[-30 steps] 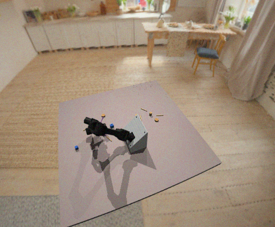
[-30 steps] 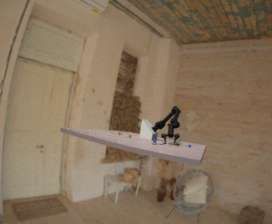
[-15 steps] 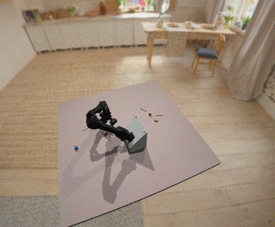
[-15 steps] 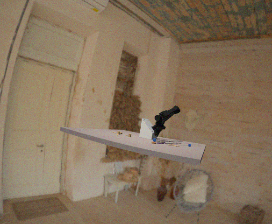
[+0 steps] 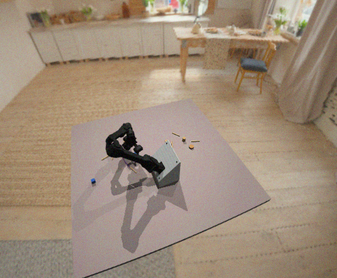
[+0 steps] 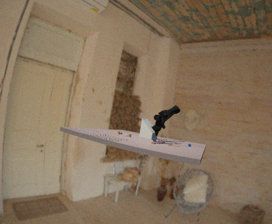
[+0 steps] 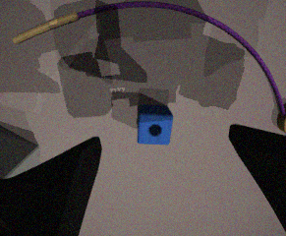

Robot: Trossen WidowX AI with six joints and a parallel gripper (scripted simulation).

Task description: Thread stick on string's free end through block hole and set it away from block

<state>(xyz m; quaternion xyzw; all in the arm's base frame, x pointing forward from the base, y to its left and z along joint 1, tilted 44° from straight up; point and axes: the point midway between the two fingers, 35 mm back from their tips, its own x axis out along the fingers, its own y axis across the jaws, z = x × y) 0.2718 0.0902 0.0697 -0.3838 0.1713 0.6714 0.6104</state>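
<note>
The blue cube lies 1 cm to the right of my gripper tip and 5 cm below it. The rest, counted from my gripper tip: round wooden button (18 cm ahead, 3 cm to the left, 5 cm below); thin wooden stick (12 cm behind, 6 cm to the left, 6 cm below).
</note>
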